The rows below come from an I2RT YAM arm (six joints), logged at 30 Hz.
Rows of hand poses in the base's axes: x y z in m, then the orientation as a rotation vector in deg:
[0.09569 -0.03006 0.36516 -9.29 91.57 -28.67]
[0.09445 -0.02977 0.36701 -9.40 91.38 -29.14]
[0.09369 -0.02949 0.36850 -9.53 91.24 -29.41]
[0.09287 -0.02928 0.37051 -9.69 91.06 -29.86]
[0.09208 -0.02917 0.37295 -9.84 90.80 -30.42]
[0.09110 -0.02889 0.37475 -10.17 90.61 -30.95]
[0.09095 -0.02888 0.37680 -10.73 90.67 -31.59]
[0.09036 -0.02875 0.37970 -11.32 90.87 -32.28]
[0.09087 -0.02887 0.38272 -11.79 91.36 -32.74]
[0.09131 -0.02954 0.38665 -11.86 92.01 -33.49]
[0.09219 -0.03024 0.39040 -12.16 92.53 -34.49]
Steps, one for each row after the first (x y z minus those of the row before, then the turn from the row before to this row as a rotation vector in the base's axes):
[-0.00124 0.00029 0.00185 -0.40 -0.13 -0.19]
[-0.00076 0.00028 0.00149 -0.27 -0.09 -0.06]
[-0.00082 0.00021 0.00201 -0.41 -0.11 -0.15]
[-0.00079 0.00011 0.00244 -0.49 -0.18 -0.21]
[-0.00098 0.00028 0.00180 -0.57 -0.07 -0.10]
[-0.00015 0.00001 0.00205 -0.73 0.23 -0.08]
[-0.00059 0.00013 0.00290 -0.75 0.38 -0.12]
[0.00051 -0.00012 0.00302 -0.48 0.61 -0.11]
[0.00044 -0.00067 0.00393 -0.41 0.67 -0.57]
[0.00088 -0.00070 0.00375 -0.72 0.63 -0.55]

